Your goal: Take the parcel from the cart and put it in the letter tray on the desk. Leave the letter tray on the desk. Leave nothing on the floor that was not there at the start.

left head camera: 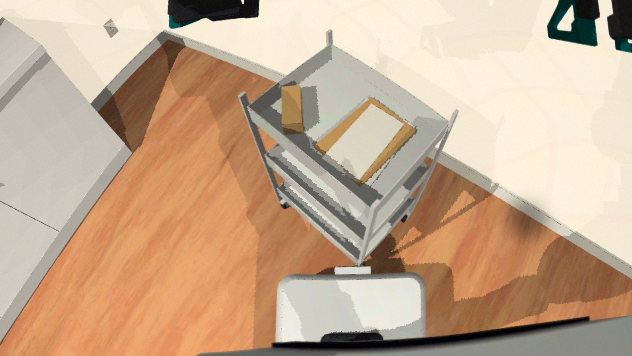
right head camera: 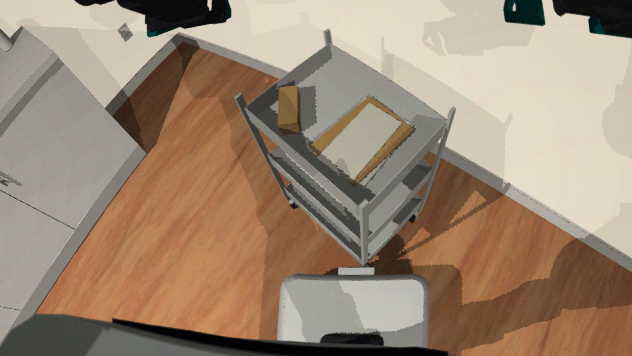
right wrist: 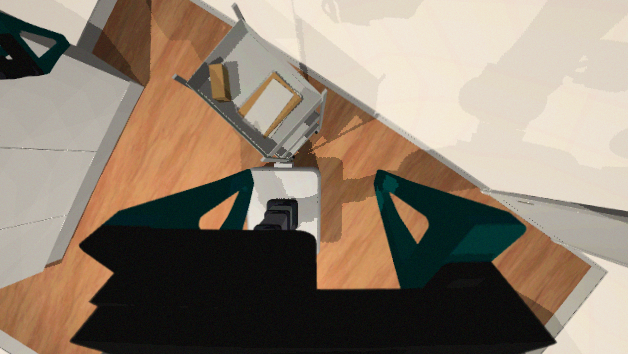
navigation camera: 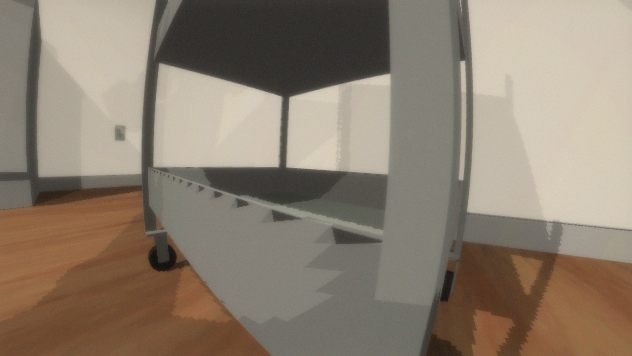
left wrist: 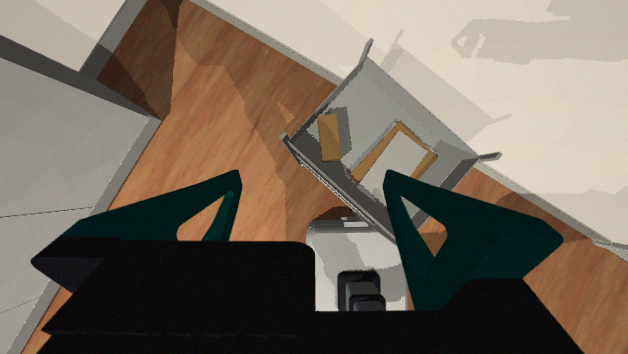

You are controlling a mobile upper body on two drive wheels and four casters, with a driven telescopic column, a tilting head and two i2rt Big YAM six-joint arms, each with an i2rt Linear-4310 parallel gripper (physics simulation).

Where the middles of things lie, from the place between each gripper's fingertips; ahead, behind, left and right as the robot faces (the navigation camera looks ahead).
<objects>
My right hand is 590 mm above the brown parcel [right head camera: 289, 111], 390 mm to the right of it and 330 mm short of it.
Now: the brown parcel 460 mm below my left hand, 130 mm ahead of it and 50 mm to the right of it.
</objects>
